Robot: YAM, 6 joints.
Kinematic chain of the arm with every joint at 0, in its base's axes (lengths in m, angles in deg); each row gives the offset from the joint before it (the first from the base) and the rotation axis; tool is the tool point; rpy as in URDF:
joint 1: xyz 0 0 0.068 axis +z
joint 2: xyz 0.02 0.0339 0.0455 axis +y
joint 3: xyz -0.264 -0.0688 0 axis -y
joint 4: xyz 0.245 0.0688 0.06 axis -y
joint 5: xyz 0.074 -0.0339 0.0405 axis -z
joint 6: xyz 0.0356 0 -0.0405 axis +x
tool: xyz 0 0 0 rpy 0 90 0
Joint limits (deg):
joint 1: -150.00..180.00
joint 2: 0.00..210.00
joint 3: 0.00..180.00
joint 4: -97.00..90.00
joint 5: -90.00..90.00
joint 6: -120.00..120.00
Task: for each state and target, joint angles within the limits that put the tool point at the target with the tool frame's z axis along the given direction. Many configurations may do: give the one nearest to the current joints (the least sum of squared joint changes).
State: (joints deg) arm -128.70 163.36 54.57 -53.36 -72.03 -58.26
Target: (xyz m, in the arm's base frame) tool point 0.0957 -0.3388 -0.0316 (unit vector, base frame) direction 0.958 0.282 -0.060
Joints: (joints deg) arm -79.98 159.32 92.72 -85.02 -82.75 -58.26
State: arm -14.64 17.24 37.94 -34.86 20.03 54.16
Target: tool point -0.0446 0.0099 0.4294 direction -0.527 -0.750 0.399
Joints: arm -54.79 8.91 48.47 12.70 59.68 54.16
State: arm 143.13 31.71 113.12 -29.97 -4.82 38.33
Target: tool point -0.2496 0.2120 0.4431 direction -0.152 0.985 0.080
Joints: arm 144.07 81.80 81.11 7.20 45.12 38.33
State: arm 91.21 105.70 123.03 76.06 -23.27 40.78
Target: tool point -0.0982 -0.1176 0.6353 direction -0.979 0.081 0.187
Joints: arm 62.27 61.91 130.24 85.70 -64.72 40.78
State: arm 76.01 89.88 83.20 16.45 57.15 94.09
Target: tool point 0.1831 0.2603 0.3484 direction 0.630 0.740 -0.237
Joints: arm 55.52 76.81 63.94 -0.91 5.76 94.09
